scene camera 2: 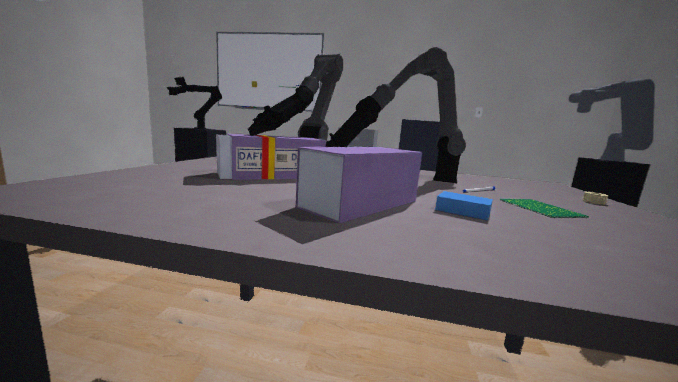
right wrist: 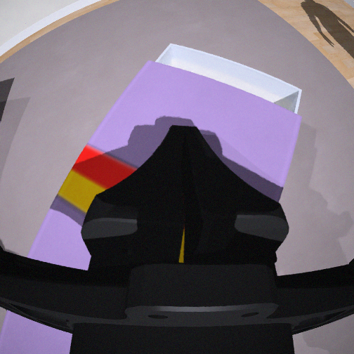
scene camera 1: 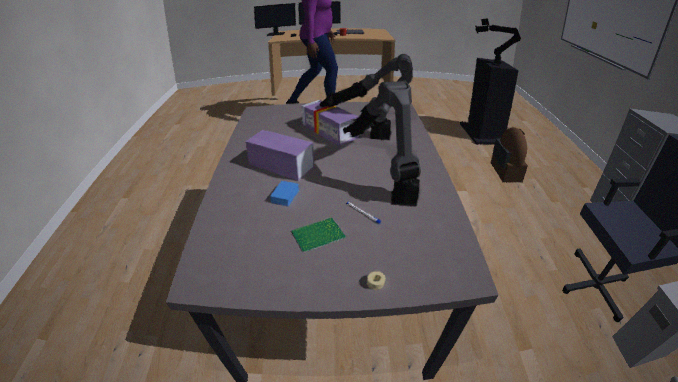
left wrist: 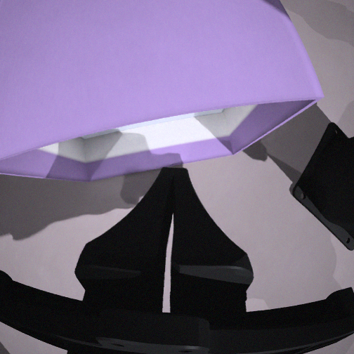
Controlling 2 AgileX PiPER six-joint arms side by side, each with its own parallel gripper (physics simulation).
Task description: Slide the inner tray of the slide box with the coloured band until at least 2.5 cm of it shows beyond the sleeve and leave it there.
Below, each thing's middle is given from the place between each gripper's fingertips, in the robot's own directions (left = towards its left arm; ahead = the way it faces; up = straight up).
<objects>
I see the purple slide box (left wrist: 74,74) 70 mm below my right hand, 50 mm to the left of it and 40 mm behind it. The rest, counted from my right hand: green sheet (scene camera 1: 324,232): 760 mm to the left, 120 mm below, 40 mm ahead; then blue block (scene camera 2: 472,206): 550 mm to the left, 160 mm ahead, 110 mm below.
Right now the purple slide box is 12 cm to the right of my left hand, 10 cm ahead of it and 2 cm above it. Round my left hand: green sheet: 59 cm to the left, 18 cm ahead, 4 cm below; blue block: 38 cm to the left, 29 cm ahead, 2 cm below.
</objects>
